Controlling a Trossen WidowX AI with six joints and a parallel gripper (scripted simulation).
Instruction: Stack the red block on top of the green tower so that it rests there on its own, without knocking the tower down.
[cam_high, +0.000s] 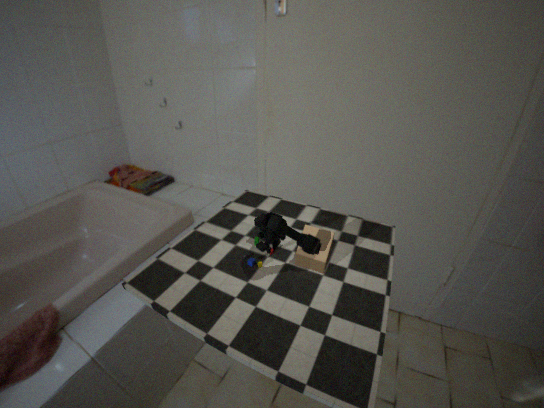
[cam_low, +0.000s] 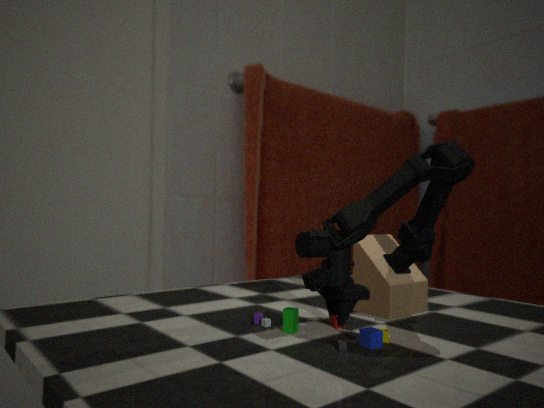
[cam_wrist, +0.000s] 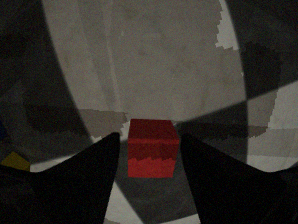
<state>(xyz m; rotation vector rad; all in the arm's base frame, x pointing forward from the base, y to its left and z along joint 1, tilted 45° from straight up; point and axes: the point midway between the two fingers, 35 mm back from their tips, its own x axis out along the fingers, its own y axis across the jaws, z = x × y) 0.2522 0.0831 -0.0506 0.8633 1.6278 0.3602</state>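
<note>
The white cube lies 13 cm ahead of my gripper tip and 10 cm to the right of it. Also, from my gripper tip: purple cube: 13 cm to the right, 13 cm ahead; red block: 1 cm above; blue cube: 14 cm to the left, 5 cm ahead, 1 cm above.
</note>
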